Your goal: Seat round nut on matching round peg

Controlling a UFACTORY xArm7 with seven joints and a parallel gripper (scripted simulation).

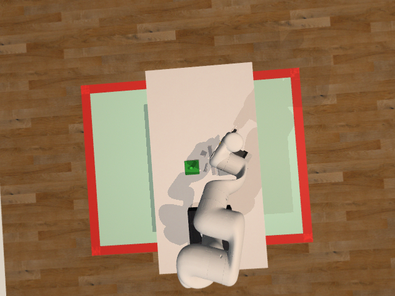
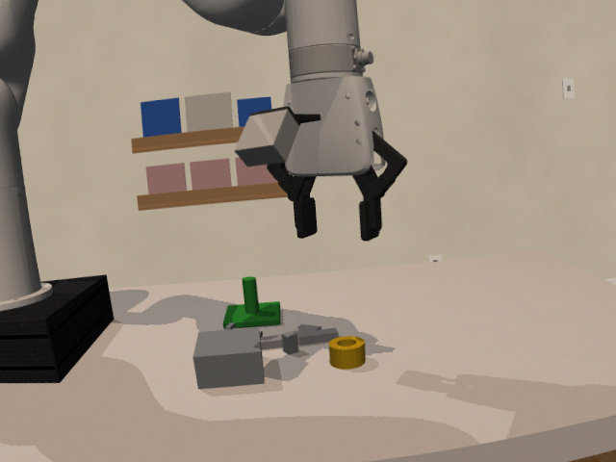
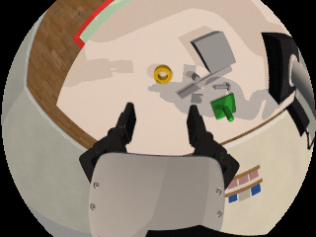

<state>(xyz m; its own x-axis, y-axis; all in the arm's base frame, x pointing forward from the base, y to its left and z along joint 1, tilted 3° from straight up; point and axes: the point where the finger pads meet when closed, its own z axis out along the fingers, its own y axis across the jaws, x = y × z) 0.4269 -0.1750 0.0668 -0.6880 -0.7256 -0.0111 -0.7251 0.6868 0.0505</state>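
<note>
The small grey piece is 50 mm behind my hand, 60 mm to the left of it and 150 mm below it. Round my hand: thin grey handle (70 mm behind, 80 mm to the left, 150 mm below); then grey block (130 mm behind, 20 mm to the left, 140 mm below).
</note>
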